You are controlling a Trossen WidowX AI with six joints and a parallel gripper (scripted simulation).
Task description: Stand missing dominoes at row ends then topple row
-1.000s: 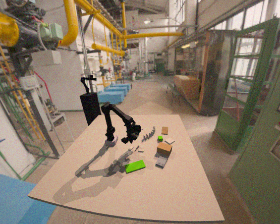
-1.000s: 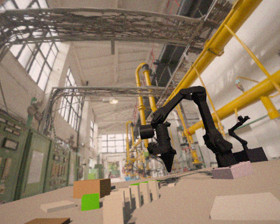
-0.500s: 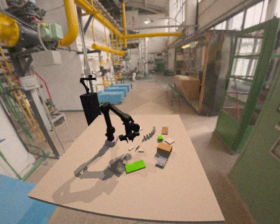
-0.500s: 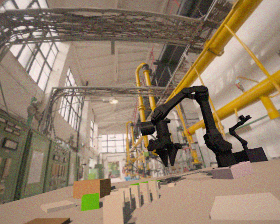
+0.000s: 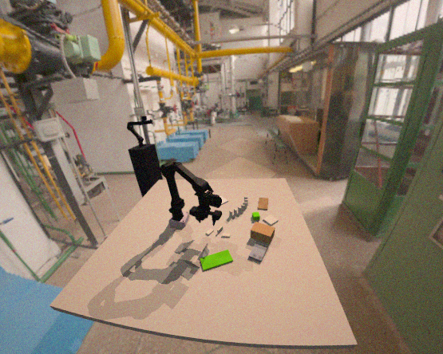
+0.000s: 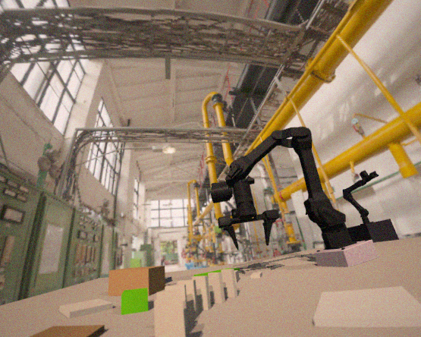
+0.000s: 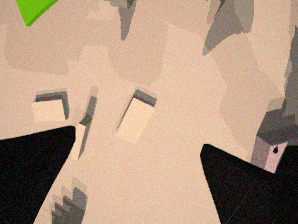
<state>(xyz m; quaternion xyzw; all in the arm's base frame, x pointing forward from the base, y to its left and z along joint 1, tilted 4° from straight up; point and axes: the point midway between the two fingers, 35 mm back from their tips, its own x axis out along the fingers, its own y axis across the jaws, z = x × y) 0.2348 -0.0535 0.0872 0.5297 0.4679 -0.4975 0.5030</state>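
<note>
The flat green block lies 110 mm ahead of my gripper tip, 180 mm to the right of it and 70 mm below it. The rest, counted from my gripper tip: grey slab 320 mm ahead, 80 mm to the right, 70 mm below; then green cube 270 mm ahead, 210 mm to the left, 60 mm below; then brown box 330 mm ahead, 50 mm to the left, 50 mm below.
</note>
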